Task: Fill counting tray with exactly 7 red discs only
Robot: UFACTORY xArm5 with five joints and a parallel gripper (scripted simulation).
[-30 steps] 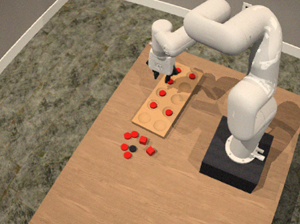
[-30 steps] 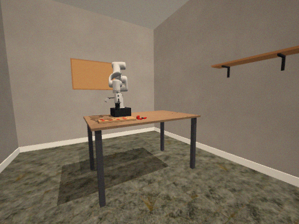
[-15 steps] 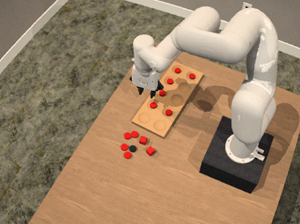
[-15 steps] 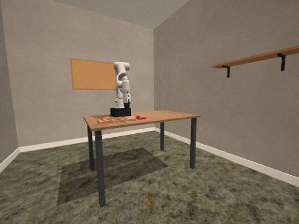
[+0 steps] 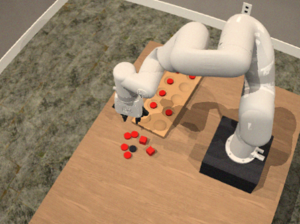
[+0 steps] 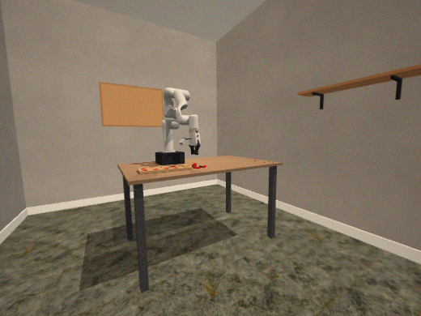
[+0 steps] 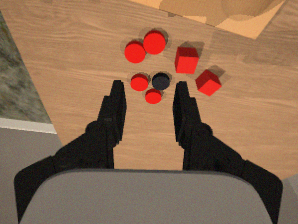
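Right now the black disc is 12 cm below my hand, 6 cm to the left of it and 4 cm behind it. Also, from my hand: wooden counting tray 23 cm to the right, 12 cm below, 4 cm behind.
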